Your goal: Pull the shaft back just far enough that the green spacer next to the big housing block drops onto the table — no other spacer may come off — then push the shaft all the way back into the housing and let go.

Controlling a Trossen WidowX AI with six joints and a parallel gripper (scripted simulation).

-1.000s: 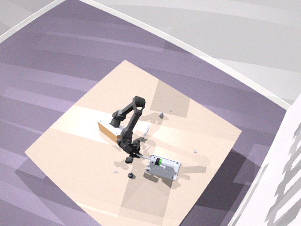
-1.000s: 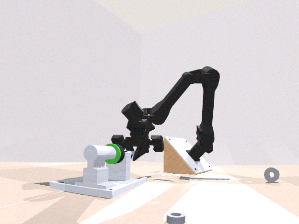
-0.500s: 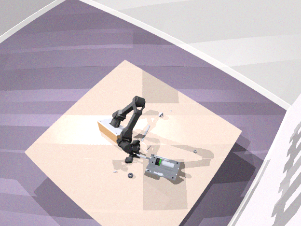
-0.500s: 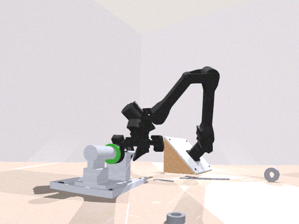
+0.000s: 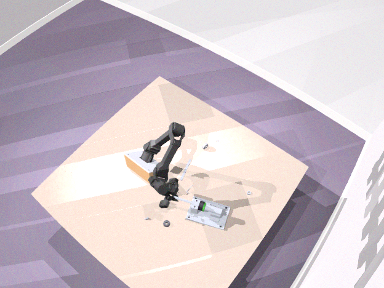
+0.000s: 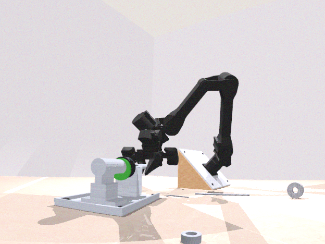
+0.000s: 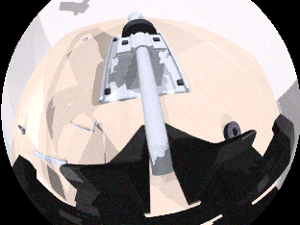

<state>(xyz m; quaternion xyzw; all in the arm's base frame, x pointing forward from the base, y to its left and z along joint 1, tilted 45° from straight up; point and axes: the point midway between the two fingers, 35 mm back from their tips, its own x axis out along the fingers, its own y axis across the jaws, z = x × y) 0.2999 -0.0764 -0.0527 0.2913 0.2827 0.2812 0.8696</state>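
Now: gripper tip 5 cm short of the grey shaft, 2 cm to the right of it and 2 cm below it. From my gripper tip the other things lie so: green spacer: 14 cm ahead, 5 cm to the left; dark spacer: 12 cm ahead, 4 cm to the left, 2 cm above.
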